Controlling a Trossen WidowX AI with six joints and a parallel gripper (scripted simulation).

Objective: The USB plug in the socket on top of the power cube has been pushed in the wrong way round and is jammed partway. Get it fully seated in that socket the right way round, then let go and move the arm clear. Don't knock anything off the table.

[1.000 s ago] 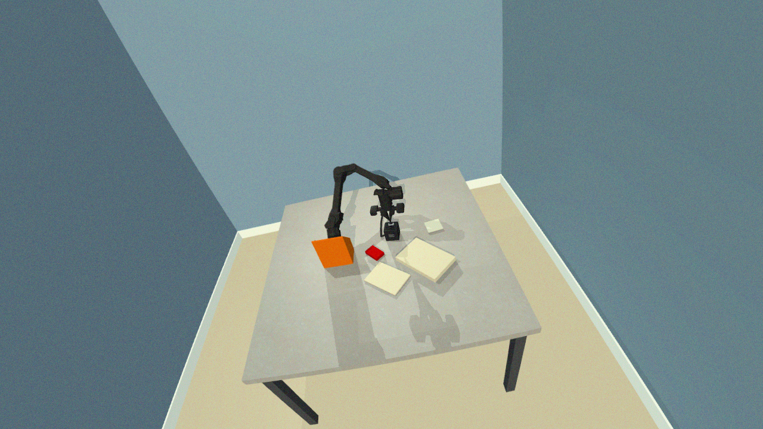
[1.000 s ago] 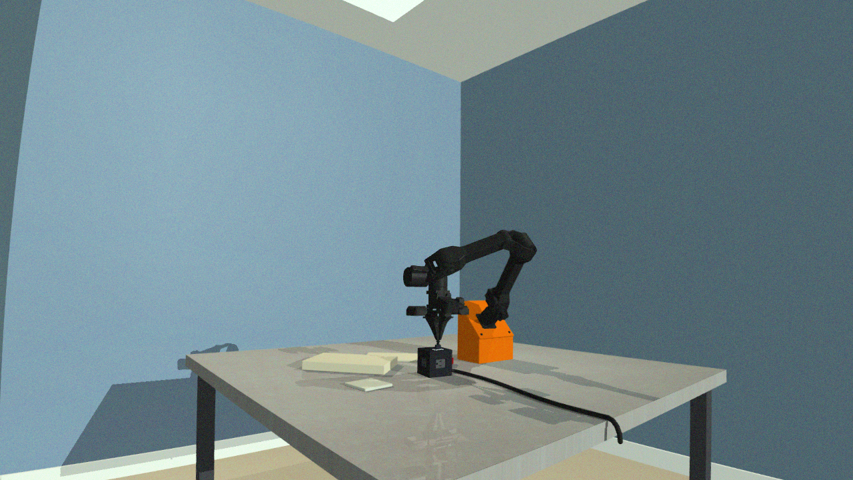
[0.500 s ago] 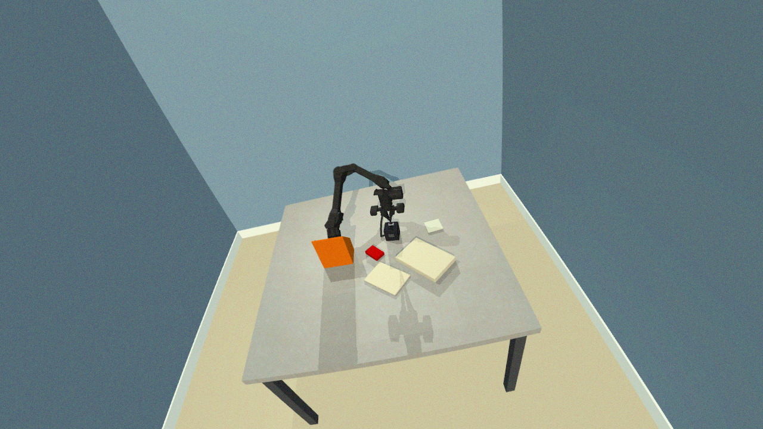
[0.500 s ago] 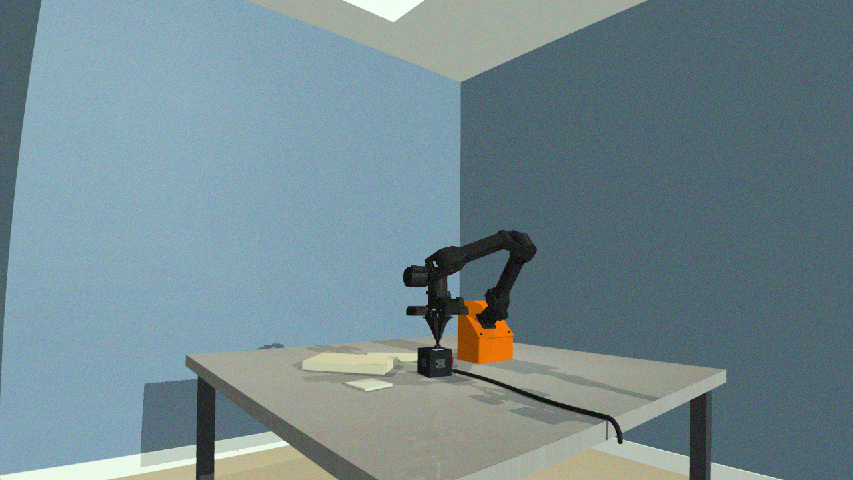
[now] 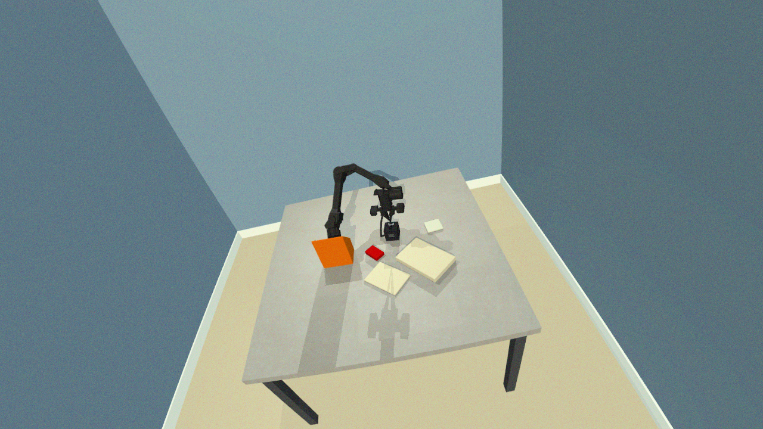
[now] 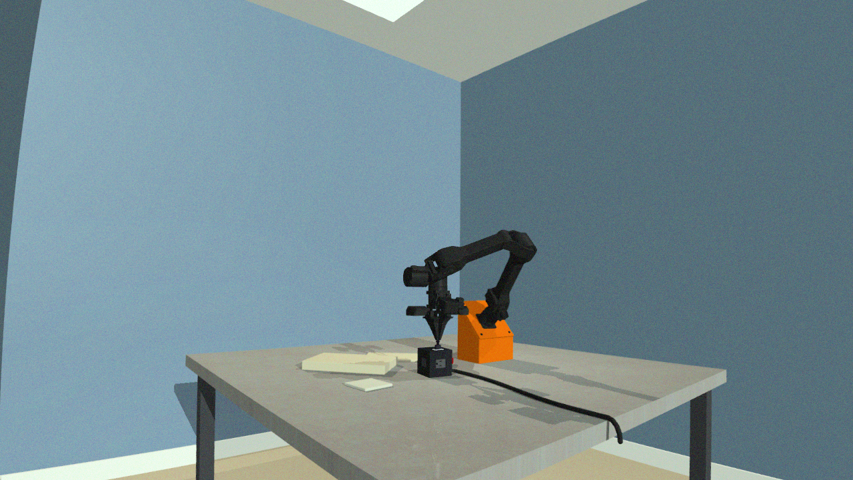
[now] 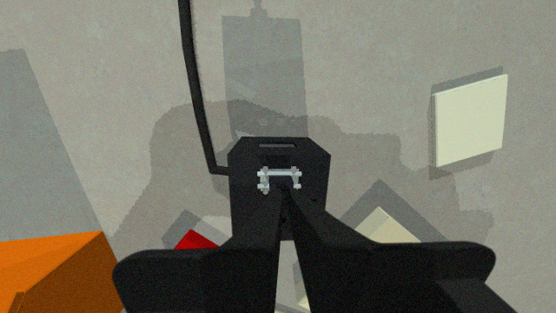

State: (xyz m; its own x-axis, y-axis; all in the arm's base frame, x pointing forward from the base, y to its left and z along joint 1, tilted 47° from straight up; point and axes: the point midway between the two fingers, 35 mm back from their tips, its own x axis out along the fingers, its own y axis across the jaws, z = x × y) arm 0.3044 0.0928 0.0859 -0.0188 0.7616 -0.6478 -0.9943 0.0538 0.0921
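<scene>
Now: the usb plug 20 mm below my gripper tip. Round my gripper tip: silver-framed usb socket 30 mm below; then small cream tile 240 mm ahead, 10 mm to the left, 100 mm below; then red block 110 mm behind, 150 mm to the right, 90 mm below.
</scene>
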